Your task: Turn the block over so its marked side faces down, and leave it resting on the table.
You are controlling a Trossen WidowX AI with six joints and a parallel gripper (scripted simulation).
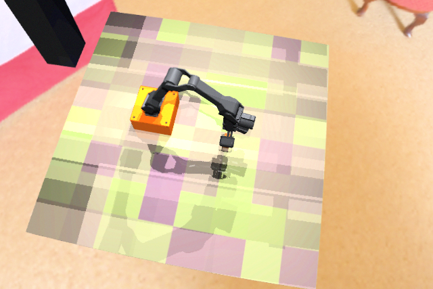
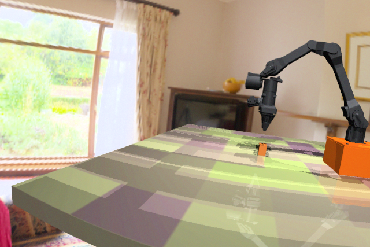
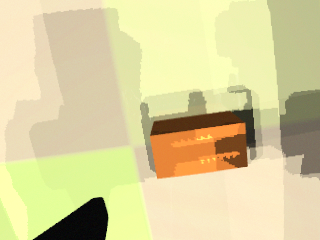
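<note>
My gripper tip is 10 mm past the orange block and 80 mm above it.
</note>
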